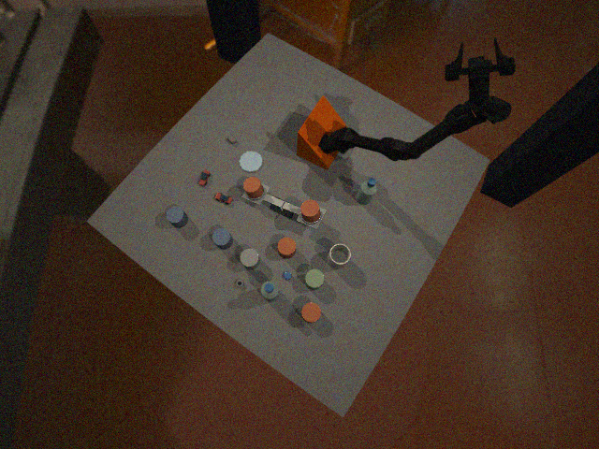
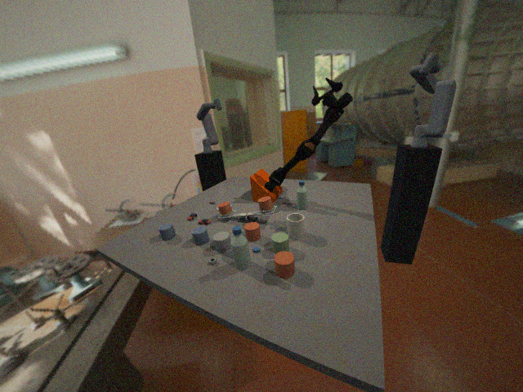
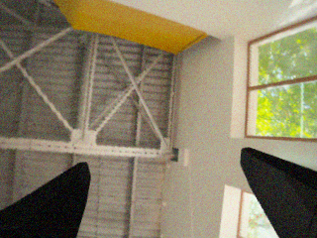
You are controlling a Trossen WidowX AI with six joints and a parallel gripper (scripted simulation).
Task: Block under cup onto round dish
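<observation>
Right now my gripper tip is 67 cm above the grey block, 50 cm to the left of it and 44 cm short of it. Round my gripper tip: white cup: 67 cm below, 53 cm ahead, 8 cm to the right; then balance: 67 cm below, 44 cm ahead, 37 cm to the right; then pale blue round dish: 70 cm below, 60 cm to the right, 31 cm ahead.
</observation>
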